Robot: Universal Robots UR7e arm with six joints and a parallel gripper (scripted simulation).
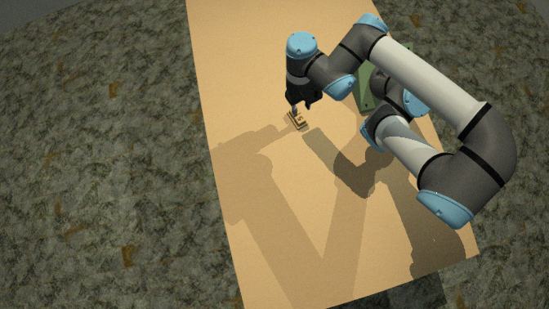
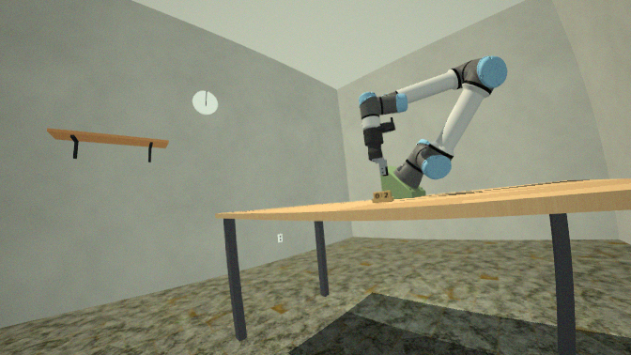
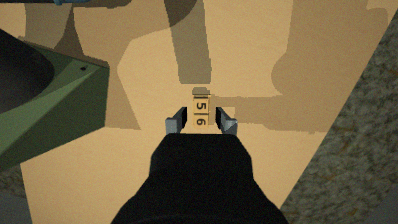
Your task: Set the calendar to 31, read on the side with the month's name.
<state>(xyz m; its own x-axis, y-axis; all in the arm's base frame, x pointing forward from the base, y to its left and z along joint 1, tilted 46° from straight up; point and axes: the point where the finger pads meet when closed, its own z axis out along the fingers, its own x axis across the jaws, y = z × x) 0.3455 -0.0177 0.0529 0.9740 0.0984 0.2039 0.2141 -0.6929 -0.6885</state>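
Right now the wooden tray is 110 mm below my hand and 20 mm to the right of it.
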